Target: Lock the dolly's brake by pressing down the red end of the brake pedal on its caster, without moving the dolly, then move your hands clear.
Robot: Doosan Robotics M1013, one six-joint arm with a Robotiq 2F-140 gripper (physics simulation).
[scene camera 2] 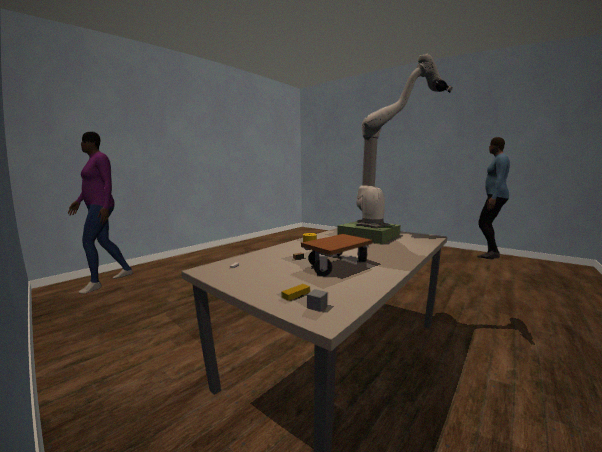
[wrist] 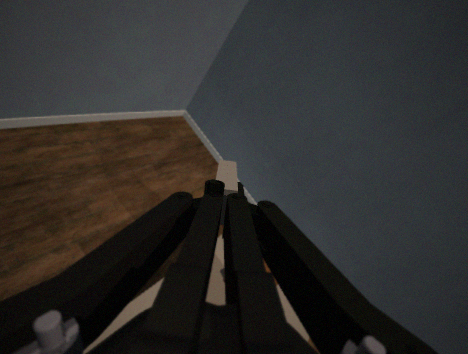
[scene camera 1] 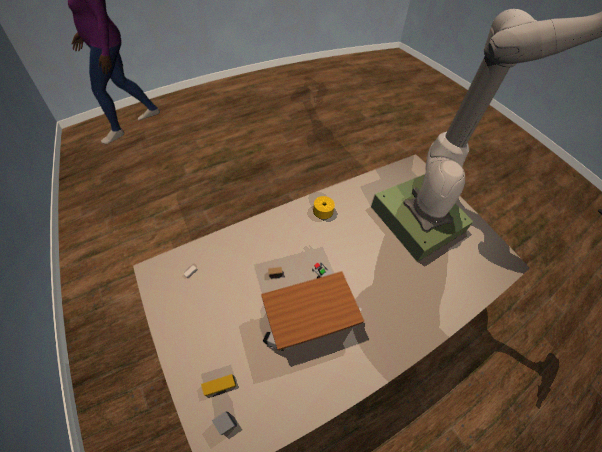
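Where they show: gripper, fingertip midpoint: (scene camera 2: 451, 88) (wrist: 226, 174); arm's base at its link origin: (scene camera 2: 372, 225) (scene camera 1: 428, 212).
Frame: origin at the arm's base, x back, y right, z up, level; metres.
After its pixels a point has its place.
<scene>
The dolly (scene camera 1: 312, 309) {z 0.039, x -0.678, y -0.240 m} (scene camera 2: 336, 243) {z 0.040, x -0.716, y -0.261 m} has a wooden-brown deck and stands upright on its casters on the table. The brake pedal's red end (scene camera 1: 317, 265) {z 0.004, x -0.586, y -0.073 m} and green end (scene camera 1: 322, 271) {z 0.002, x -0.578, y -0.102 m} show beside the deck's far edge in scene camera 1; their tilt is too small to tell. In scene camera 2 the pedal is not discernible. My gripper (scene camera 2: 450, 89) {z 0.933, x 0.151, y -0.504 m} (wrist: 226, 174) {z 0.933, x 0.151, y -0.504 m} is shut and empty, high above the table and well away from the dolly. It is out of scene camera 1's frame.
On the table (scene camera 1: 165, 310) {z -0.085, x -1.189, y -0.023 m} (scene camera 2: 240, 285) {z -0.086, x -1.166, y -0.129 m} are a yellow ring-shaped spool (scene camera 1: 324, 208) {z -0.033, x -0.432, y 0.199 m} (scene camera 2: 309, 237) {z -0.044, x -0.456, y 0.192 m}, a small brown block (scene camera 1: 275, 272) {z -0.059, x -0.734, y -0.016 m} (scene camera 2: 298, 256) {z -0.070, x -0.742, y -0.018 m}, a white piece (scene camera 1: 190, 271) {z -0.075, x -1.059, y 0.109 m} (scene camera 2: 234, 265) {z -0.077, x -1.066, y 0.102 m}, a yellow bar (scene camera 1: 219, 385) {z -0.060, x -1.052, y -0.360 m} (scene camera 2: 296, 292) {z -0.064, x -1.071, y -0.375 m} and a grey cube (scene camera 1: 225, 423) {z -0.034, x -1.062, y -0.485 m} (scene camera 2: 317, 300) {z -0.046, x -1.091, y -0.502 m}. Two people stand beyond the table.
</scene>
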